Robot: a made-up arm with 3 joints. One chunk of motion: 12 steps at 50 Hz.
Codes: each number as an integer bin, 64 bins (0 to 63) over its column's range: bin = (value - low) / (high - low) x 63, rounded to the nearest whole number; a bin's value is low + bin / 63 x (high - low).
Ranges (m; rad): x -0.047..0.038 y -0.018..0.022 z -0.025..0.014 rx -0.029..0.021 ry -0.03..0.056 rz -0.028..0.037
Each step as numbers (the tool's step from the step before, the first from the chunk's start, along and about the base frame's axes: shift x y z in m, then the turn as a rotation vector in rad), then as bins.
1 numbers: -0.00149 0.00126 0.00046 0.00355 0.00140 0.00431
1 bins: 34 30 41 41 23 31
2 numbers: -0.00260 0.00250 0.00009 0.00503 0.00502 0.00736
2 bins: 33 32 41 43 26 34
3 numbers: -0.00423 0.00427 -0.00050 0.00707 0.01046 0.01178
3 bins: 32 35 40 45 30 39
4 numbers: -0.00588 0.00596 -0.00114 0.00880 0.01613 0.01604
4 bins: 30 38 39 48 34 43
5 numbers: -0.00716 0.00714 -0.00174 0.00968 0.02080 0.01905
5 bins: 30 40 38 49 37 46
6 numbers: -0.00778 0.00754 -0.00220 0.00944 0.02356 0.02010
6 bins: 29 40 37 48 39 47
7 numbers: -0.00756 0.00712 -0.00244 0.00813 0.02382 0.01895
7 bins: 29 40 36 47 39 46
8 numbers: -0.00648 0.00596 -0.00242 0.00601 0.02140 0.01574
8 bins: 30 38 36 44 38 42
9 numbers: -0.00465 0.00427 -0.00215 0.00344 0.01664 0.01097
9 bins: 31 35 37 41 34 38
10 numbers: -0.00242 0.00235 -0.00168 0.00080 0.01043 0.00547
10 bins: 33 32 38 38 30 32
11 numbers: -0.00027 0.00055 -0.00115 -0.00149 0.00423 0.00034
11 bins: 35 29 39 35 25 27
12 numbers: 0.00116 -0.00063 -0.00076 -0.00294 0.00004 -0.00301
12 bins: 36 27 39 33 22 24
